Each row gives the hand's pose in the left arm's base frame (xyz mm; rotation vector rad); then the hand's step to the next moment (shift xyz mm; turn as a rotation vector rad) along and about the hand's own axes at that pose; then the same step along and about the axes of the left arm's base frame.
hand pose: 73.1 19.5 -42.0 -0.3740 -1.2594 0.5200
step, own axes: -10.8 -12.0 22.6 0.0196 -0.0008 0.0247
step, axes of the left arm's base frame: -22.1 -16.3 4.0 -0.0194 0.0100 0.0228
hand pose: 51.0 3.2 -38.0 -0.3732 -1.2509 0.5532
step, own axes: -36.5 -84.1 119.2 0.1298 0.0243 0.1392
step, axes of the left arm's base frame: -106.1 -93.3 51.3 -0.1107 0.0909 0.1277
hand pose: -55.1 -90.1 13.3 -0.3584 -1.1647 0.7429
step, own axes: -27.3 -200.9 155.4 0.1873 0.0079 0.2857
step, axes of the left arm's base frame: -80.1 -180.2 162.4 -0.2285 0.1020 0.2327
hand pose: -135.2 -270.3 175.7 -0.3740 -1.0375 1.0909
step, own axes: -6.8 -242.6 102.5 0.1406 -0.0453 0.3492
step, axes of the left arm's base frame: 46.1 -139.6 218.6 -0.2561 0.0235 0.2786
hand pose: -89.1 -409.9 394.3 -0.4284 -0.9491 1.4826
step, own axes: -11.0 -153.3 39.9 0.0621 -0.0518 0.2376
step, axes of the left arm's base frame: 70.3 -38.0 137.2 -0.1551 -0.0180 0.1965
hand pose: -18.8 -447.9 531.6 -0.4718 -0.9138 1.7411
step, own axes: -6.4 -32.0 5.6 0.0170 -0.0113 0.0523
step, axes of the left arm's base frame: 18.3 -3.3 27.4 -0.0354 -0.0009 0.0436
